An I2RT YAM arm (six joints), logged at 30 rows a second.
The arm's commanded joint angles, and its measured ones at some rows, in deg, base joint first. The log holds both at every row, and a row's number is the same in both.
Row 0, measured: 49.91, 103.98, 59.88, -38.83, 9.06, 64.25
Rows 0 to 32, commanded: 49.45, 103.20, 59.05, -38.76, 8.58, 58.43; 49.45, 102.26, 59.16, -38.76, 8.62, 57.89; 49.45, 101.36, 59.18, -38.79, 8.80, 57.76; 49.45, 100.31, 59.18, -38.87, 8.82, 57.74; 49.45, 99.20, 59.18, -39.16, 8.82, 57.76; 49.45, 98.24, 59.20, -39.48, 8.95, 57.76; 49.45, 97.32, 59.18, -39.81, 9.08, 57.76; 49.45, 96.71, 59.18, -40.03, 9.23, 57.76; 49.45, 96.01, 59.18, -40.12, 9.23, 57.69; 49.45, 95.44, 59.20, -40.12, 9.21, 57.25; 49.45, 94.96, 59.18, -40.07, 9.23, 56.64; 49.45, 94.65, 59.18, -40.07, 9.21, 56.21; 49.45, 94.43, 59.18, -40.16, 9.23, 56.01; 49.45, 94.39, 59.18, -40.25, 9.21, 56.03; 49.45, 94.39, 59.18, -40.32, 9.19, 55.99; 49.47, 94.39, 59.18, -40.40, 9.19, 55.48; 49.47, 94.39, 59.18, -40.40, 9.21, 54.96; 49.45, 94.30, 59.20, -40.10, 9.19, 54.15; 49.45, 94.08, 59.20, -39.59, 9.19, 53.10; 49.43, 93.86, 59.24, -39.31, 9.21, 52.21; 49.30, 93.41, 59.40, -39.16, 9.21, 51.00; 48.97, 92.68, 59.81, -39.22, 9.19, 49.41; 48.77, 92.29, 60.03, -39.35, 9.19, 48.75; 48.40, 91.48, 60.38, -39.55, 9.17, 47.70; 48.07, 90.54, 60.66, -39.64, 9.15, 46.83; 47.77, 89.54, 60.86, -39.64, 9.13, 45.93; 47.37, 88.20, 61.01, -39.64, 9.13, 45.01; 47.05, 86.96, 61.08, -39.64, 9.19, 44.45; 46.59, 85.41, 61.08, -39.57, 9.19, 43.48; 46.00, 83.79, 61.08, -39.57, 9.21, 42.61; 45.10, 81.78, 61.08, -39.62, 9.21, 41.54; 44.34, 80.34, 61.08, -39.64, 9.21, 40.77; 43.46, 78.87, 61.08, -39.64, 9.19, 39.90
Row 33, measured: 45.50, 83.09, 59.57, -39.57, 8.56, 44.42
